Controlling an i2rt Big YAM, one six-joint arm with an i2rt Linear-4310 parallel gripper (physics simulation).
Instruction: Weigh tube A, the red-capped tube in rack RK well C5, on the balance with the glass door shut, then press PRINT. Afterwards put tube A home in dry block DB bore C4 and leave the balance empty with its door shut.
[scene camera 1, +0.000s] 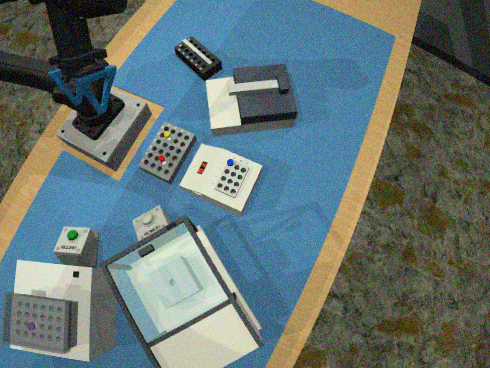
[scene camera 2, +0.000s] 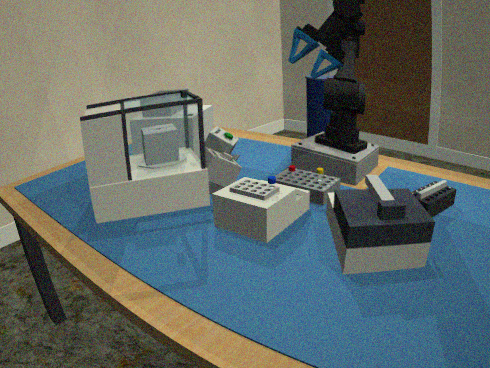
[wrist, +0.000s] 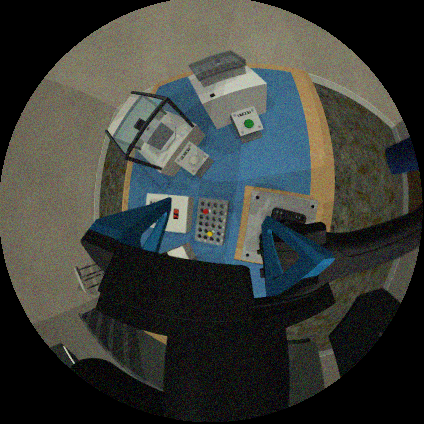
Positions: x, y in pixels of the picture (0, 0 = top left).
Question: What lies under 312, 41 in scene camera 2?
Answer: My gripper.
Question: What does my gripper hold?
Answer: Nothing.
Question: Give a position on a PRINT button box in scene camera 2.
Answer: At 222, 170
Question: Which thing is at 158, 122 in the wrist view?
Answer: A balance.
